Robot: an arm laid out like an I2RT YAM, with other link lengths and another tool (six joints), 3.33 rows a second.
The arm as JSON. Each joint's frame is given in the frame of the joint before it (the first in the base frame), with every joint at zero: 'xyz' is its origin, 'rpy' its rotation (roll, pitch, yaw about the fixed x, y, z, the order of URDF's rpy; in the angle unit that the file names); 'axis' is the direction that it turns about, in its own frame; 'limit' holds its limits. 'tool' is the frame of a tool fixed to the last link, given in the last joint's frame.
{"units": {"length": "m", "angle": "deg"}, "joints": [
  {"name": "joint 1", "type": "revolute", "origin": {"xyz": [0.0, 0.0, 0.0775], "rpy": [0.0, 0.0, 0.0]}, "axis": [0.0, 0.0, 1.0], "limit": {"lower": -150.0, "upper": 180.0}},
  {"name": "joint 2", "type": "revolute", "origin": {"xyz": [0.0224, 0.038, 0.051], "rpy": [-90.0, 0.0, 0.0]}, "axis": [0.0, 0.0, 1.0], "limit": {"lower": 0.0, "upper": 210.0}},
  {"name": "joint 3", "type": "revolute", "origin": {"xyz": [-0.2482, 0.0, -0.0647], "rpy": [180.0, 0.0, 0.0]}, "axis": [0.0, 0.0, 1.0], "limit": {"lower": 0.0, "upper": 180.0}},
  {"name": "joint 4", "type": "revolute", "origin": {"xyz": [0.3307, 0.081, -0.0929], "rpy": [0.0, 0.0, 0.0]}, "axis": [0.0, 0.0, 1.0], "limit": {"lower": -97.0, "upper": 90.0}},
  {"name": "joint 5", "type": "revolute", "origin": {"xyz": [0.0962, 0.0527, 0.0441], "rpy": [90.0, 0.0, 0.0]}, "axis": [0.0, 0.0, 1.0], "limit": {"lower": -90.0, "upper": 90.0}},
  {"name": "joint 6", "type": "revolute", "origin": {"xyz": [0.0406, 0.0, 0.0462], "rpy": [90.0, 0.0, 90.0]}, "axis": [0.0, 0.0, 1.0], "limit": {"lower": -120.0, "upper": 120.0}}
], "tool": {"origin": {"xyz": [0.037, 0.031, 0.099], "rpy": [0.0, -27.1, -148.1]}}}
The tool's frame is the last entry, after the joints.
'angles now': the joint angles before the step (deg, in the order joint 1, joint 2, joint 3, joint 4, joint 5, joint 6). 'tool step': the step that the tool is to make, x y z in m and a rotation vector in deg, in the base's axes. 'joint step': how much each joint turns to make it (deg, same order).
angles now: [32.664, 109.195, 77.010, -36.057, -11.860, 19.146]
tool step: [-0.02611, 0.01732, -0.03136, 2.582, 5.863, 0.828]
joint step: [1.827, 2.828, -1.784, 1.865, -4.709, 2.901]
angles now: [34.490, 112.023, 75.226, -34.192, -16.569, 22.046]
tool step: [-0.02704, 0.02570, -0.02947, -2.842, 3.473, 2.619]
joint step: [4.544, 5.537, 2.394, -0.824, 0.753, 1.854]
